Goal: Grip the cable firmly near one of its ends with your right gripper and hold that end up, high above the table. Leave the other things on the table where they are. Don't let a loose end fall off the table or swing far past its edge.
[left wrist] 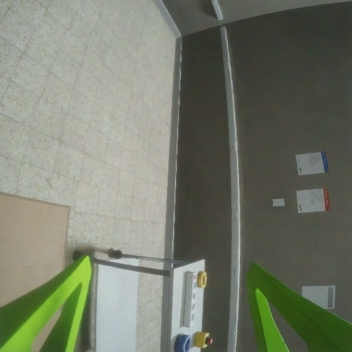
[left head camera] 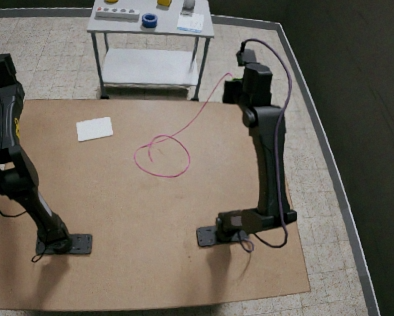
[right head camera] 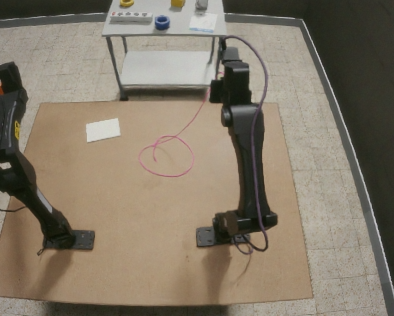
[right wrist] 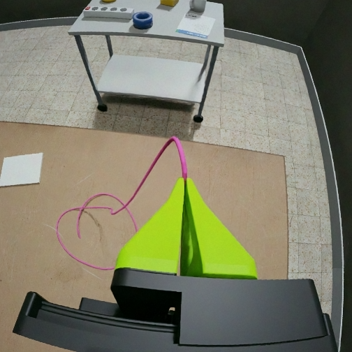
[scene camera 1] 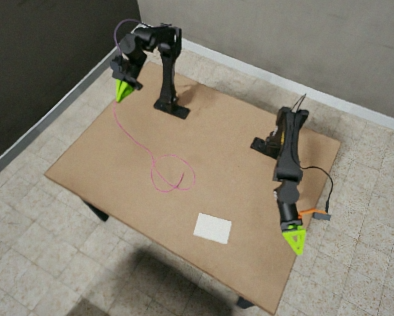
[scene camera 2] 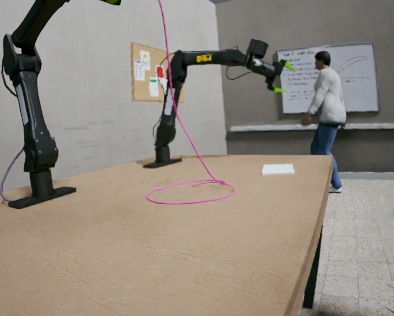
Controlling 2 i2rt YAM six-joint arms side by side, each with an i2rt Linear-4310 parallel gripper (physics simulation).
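The pink cable (left head camera: 167, 177) (right head camera: 172, 176) (scene camera 2: 170, 75) (right wrist: 183, 159) rises in a slant from a loose loop on the table (left head camera: 150, 250) (scene camera 2: 150, 260) to my right gripper. My right gripper (scene camera 1: 118, 101) (right wrist: 183, 184) is shut on the cable at its tips, high above the table, near the table's side edge in scene camera 1. In the right wrist view the cable leaves the fingertips, arches over and runs down to the loop. The other cable end lies within the loop, on the table. My left gripper (scene camera 1: 300, 253) (scene camera 2: 290, 80) (left wrist: 170, 269) is open and empty, raised and away from the cable.
A white rectangular card (left head camera: 95, 129) (right head camera: 103, 130) (scene camera 1: 212, 228) (scene camera 2: 278, 169) (right wrist: 21, 169) lies flat on the table, apart from the loop. A cart (left head camera: 167, 22) (right wrist: 162, 27) with small items stands beyond the far table edge. A person (scene camera 2: 327, 95) stands past the table.
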